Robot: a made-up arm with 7 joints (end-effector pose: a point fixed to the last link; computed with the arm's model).
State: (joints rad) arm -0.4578 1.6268 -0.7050 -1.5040 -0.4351 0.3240 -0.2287
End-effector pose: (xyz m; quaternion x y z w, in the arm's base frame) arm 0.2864 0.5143 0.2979 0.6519 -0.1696 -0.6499 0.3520
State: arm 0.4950 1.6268 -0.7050 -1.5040 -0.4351 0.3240 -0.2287
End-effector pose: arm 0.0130 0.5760 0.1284 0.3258 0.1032 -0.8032 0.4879
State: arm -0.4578 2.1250 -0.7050 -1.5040 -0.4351 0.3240 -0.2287
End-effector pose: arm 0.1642 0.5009 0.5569 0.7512 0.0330 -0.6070 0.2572
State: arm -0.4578 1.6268 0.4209 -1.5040 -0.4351 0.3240 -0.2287
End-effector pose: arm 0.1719 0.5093 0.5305 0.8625 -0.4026 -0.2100 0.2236
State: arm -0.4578 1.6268 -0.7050 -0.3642 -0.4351 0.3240 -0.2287
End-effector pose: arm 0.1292 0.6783 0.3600 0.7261 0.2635 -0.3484 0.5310
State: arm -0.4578 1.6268 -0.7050 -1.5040 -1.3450 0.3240 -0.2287
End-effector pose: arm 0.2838 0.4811 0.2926 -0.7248 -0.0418 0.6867 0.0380
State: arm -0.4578 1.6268 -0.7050 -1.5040 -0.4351 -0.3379 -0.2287
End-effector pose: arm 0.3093 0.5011 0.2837 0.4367 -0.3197 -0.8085 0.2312
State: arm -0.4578 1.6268 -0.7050 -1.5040 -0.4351 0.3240 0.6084
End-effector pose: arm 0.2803 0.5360 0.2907 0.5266 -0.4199 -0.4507 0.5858
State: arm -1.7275 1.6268 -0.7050 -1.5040 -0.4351 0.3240 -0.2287
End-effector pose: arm 0.2342 0.3705 0.6928 0.8526 -0.4650 -0.2314 0.0571
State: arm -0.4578 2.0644 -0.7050 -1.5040 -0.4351 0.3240 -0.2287
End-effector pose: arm 0.1798 0.5101 0.5266 0.7415 0.0082 -0.6143 0.2697
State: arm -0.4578 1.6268 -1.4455 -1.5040 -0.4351 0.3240 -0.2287
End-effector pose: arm 0.2071 0.5377 0.1427 0.3967 0.0176 -0.8361 0.3784
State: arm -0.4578 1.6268 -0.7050 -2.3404 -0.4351 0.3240 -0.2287
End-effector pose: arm 0.2482 0.3415 0.2875 0.4623 -0.4608 -0.7436 0.1451
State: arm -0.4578 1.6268 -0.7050 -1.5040 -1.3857 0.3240 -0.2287
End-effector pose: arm 0.2835 0.4799 0.2917 -0.7246 -0.0514 0.6850 0.0558
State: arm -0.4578 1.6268 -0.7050 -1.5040 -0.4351 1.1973 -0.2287
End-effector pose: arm 0.2484 0.5070 0.3028 0.8246 0.0536 -0.3367 0.4514
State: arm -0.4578 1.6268 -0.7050 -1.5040 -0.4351 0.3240 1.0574
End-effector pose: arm 0.2776 0.5430 0.2801 0.4200 -0.5266 -0.3090 0.6714
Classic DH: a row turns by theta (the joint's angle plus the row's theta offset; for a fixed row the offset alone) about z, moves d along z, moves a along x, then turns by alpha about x. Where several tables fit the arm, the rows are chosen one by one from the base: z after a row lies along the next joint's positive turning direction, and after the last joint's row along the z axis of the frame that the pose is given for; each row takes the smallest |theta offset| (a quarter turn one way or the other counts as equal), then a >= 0, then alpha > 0; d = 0 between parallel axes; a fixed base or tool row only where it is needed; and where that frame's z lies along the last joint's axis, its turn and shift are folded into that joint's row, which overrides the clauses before.
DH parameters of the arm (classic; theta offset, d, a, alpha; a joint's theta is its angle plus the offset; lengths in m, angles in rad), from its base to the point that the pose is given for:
base (fixed): 0 0.2966 -0.025 -1.2217
joint 1: 1.5708 -0.0216 0.0067 1.5708
joint 2: 1.2217 -0.006 -0.004 -1.5708
joint 3: -1.5708 -0.497 0.033 -1.5708
joint 4: 0 0.004 -0.041 1.5708
joint 5: 0 -0.203 0.017 -1.5708
joint 6: 0 0 -0.027 1.5708
joint 7: -0.8584 0 -0.0291 0
tool (fixed): 0.8584 -0.022 0 0

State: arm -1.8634 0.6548 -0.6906 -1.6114 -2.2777 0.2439 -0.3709
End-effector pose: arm 0.4229 -0.1367 0.5998 -0.8844 0.1063 -0.1115 0.4405
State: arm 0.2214 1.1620 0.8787 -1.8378 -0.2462 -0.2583 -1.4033
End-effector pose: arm 0.0751 0.4942 0.2666 -0.8986 0.0879 0.4279 0.0427
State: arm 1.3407 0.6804 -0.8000 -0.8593 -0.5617 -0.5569 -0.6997
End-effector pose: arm -0.6519 0.1728 0.0387 -0.3316 -0.0643 -0.6838 0.6468
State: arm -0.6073 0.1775 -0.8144 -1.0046 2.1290 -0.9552 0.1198
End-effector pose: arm 0.4650 -0.1232 -0.2345 -0.3819 -0.5382 0.5640 0.4964
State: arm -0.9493 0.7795 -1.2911 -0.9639 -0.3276 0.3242 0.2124
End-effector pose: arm 0.5709 0.2305 0.0186 0.4097 -0.3801 -0.6374 0.5305
